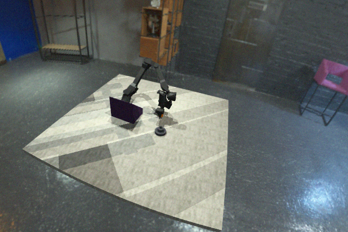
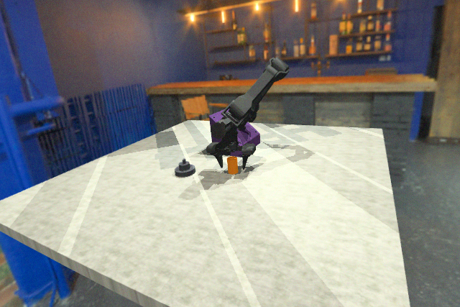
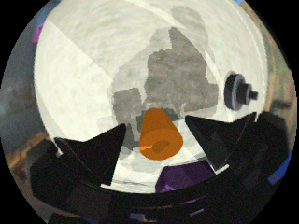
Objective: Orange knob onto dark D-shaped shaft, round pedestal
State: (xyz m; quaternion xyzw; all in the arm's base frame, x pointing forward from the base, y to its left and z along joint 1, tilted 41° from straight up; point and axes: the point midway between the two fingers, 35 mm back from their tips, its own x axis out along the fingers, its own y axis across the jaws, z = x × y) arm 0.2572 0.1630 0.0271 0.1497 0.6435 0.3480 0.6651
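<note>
The pedestal lies 180 mm to the right of my gripper tip, 90 mm ahead of it and 10 mm above it. From my gripper tip the other things lie so: orange knob 10 mm above.
</note>
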